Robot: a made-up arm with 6 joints. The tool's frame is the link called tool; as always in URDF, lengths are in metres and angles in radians. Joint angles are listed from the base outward.
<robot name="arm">
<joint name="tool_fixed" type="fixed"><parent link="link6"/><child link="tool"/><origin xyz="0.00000 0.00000 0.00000" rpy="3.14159 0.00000 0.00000"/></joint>
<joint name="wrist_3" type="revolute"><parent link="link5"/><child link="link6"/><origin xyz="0.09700 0.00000 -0.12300"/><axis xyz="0 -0.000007 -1"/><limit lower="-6.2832" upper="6.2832"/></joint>
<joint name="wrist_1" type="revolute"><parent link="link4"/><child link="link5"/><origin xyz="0.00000 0.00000 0.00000"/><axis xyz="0 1 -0.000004"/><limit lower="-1.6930" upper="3.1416"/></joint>
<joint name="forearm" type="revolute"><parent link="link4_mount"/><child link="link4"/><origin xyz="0.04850 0.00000 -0.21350"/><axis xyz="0 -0.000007 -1"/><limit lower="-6.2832" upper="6.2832"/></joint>
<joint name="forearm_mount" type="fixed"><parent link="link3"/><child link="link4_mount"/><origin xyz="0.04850 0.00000 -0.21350"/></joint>
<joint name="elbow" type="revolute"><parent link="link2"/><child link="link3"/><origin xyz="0.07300 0.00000 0.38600"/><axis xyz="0 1 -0.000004"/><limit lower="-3.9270" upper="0.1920"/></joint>
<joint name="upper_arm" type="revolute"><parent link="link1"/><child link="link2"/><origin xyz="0.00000 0.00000 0.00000"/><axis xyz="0 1 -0.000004"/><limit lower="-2.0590" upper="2.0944"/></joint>
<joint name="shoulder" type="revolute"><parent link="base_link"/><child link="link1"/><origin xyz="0.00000 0.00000 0.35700"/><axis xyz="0 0 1"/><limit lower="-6.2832" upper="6.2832"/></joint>
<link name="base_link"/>
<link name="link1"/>
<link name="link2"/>
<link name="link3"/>
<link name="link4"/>
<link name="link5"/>
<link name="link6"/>
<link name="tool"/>
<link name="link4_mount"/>
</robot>
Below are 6 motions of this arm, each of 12 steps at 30 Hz.
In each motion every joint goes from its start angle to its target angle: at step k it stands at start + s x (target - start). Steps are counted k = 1, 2, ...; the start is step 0. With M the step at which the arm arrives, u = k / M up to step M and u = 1 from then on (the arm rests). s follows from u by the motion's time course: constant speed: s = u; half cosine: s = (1 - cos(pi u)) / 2; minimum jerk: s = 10 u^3 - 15 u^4 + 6 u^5.
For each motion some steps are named. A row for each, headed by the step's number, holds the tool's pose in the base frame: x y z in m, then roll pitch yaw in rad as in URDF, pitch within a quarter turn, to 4 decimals.
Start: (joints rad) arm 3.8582 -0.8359 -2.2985 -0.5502 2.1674 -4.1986
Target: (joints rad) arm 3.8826 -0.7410 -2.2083 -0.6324 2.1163 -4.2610
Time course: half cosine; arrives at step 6
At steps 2, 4, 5, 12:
2: 0.0733 0.1771 1.1132 -2.2529 0.3692 1.4173
4: 0.0289 0.1467 1.1210 -2.2785 0.2783 1.4008
5: 0.0129 0.1352 1.1229 -2.2869 0.2442 1.3963
12: 0.0070 0.1310 1.1235 -2.2898 0.2316 1.3949

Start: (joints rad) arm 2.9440 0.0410 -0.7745 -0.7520 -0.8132 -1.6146
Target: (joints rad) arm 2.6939 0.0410 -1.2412 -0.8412 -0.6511 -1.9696
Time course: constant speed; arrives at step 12
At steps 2, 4, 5, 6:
2: -0.5653 0.0268 0.5847 1.7160 0.6292 -1.2070
4: -0.5762 0.0526 0.6172 1.6764 0.7402 -1.2725
5: -0.5804 0.0657 0.6339 1.6536 0.7954 -1.3101
6: -0.5837 0.0788 0.6507 1.6279 0.8502 -1.3518

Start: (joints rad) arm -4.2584 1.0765 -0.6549 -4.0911 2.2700 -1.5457
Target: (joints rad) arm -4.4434 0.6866 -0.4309 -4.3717 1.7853 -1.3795
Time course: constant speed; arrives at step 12
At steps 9, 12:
9: -0.2325 0.2750 0.0759 -1.3451 0.4179 1.4932
12: -0.2117 0.2686 0.0933 -1.4346 0.4303 1.5151

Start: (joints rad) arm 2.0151 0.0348 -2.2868 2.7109 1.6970 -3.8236
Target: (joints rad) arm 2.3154 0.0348 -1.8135 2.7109 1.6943 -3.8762
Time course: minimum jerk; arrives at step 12
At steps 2, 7, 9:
2: -0.2046 0.2908 1.2257 -0.2898 0.8504 -2.0576
7: -0.3318 0.3515 1.1287 -0.0157 0.6518 -1.7077
9: -0.3841 0.3582 1.0809 0.0723 0.5680 -1.5950

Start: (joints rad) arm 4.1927 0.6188 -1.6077 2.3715 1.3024 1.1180
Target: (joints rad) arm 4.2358 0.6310 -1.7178 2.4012 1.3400 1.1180
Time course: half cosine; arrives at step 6
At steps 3, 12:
3: -0.3461 -0.7730 0.4905 0.5912 0.9511 -0.5188
12: -0.3323 -0.7870 0.5195 0.4871 0.9281 -0.5774

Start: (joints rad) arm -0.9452 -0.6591 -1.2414 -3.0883 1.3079 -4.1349
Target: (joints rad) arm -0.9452 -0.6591 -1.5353 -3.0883 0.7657 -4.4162
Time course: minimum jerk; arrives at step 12
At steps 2, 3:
2: 0.1608 -0.2308 1.0690 -0.0763 -0.0110 1.2098
3: 0.1594 -0.2286 1.0749 -0.0615 -0.0209 1.1924

